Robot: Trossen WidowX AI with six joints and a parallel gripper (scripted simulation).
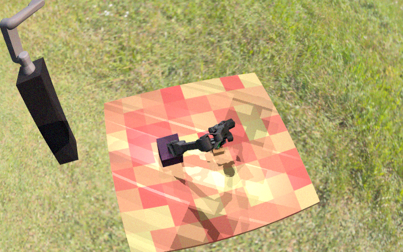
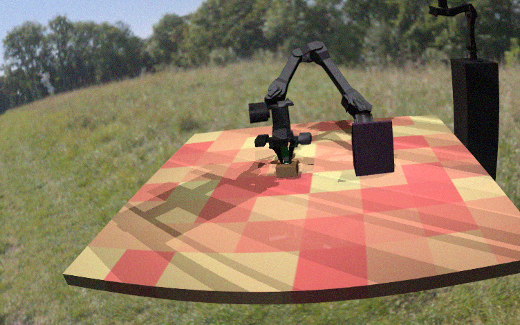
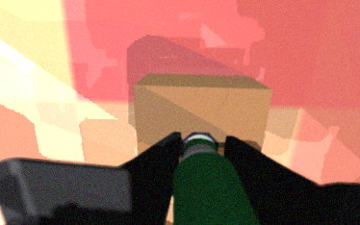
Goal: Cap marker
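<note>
Right now the green marker cap is 50 mm above my gripper tip.
</note>
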